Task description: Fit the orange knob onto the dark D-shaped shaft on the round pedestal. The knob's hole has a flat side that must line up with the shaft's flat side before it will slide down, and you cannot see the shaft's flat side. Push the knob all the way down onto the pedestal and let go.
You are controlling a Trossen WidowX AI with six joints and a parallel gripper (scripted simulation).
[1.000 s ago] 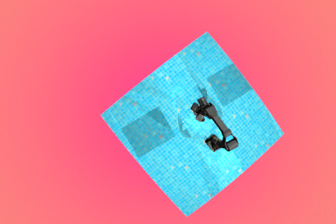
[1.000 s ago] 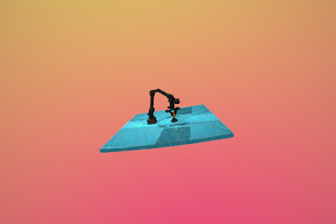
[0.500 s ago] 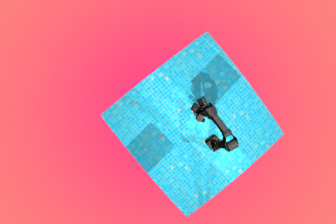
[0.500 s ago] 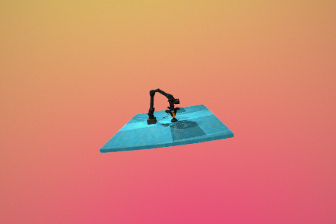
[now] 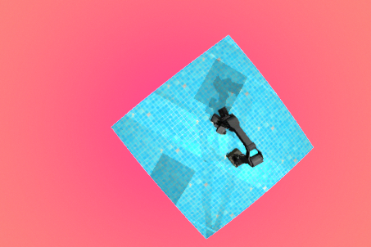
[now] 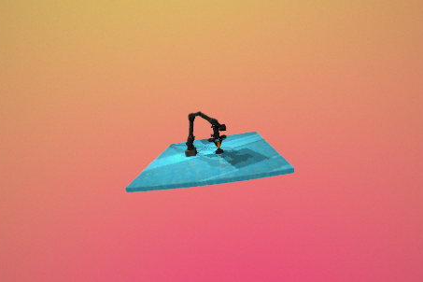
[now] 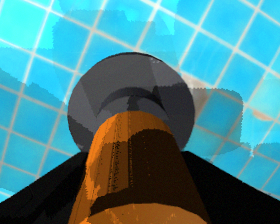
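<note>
Right now the orange knob is 20 mm above my gripper tip. Round my gripper tip: round pedestal 40 mm below.
</note>
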